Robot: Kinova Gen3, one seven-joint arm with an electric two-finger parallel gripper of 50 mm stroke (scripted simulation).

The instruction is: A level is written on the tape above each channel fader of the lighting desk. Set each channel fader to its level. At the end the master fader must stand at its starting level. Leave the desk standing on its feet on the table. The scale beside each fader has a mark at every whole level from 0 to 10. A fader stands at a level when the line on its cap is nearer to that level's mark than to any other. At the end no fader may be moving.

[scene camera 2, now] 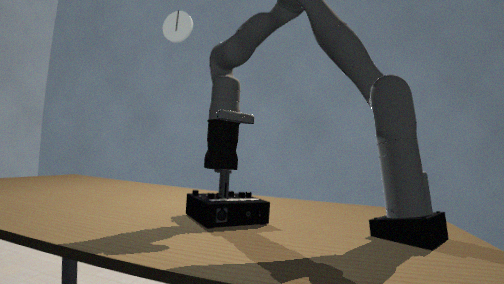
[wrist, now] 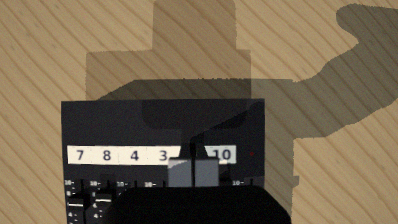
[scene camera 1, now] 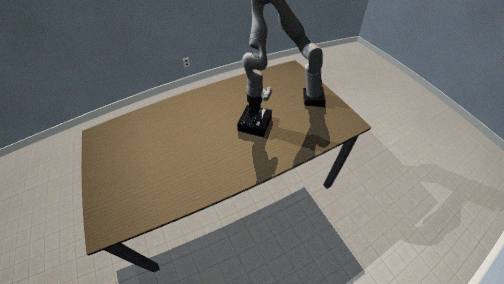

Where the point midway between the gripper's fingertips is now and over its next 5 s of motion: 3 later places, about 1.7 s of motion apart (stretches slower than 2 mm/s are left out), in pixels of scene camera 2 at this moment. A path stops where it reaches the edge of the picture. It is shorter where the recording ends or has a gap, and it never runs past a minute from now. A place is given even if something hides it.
My gripper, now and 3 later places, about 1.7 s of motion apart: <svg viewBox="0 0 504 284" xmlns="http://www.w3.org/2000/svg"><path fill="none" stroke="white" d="M223 197L220 196L216 194L219 189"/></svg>
